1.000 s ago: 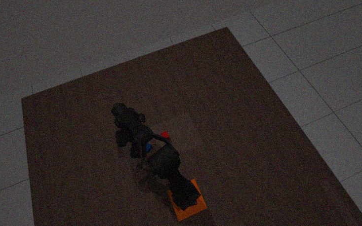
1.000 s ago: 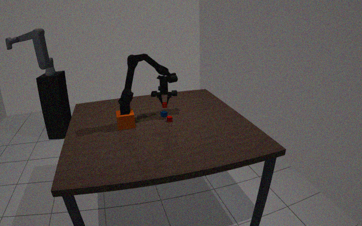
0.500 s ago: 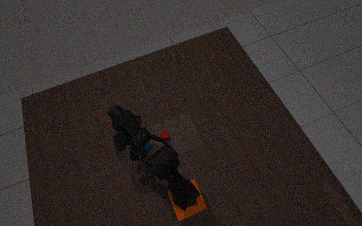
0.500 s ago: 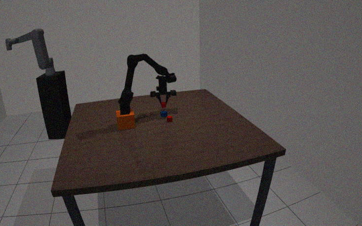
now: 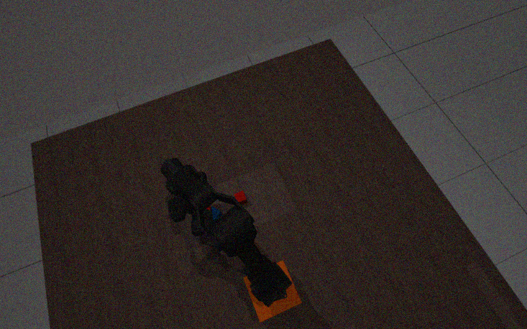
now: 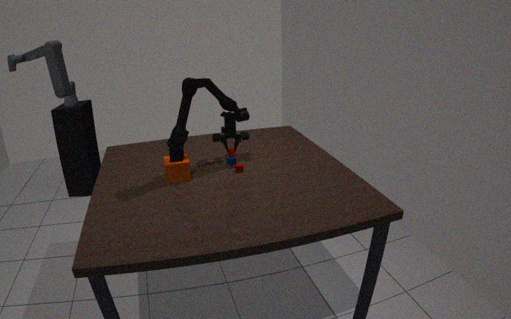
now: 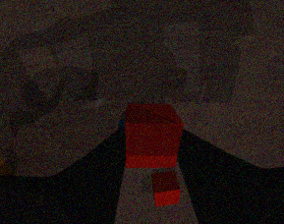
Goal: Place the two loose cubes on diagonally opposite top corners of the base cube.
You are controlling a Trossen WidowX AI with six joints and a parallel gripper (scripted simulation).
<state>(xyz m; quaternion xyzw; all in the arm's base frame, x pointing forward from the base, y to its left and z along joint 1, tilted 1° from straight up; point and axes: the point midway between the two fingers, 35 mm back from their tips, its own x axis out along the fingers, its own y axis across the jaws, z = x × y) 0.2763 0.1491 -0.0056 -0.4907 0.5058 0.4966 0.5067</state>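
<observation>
Now: gripper tip 2 cm to the left of the blue base cube and 4 cm above it.
</observation>
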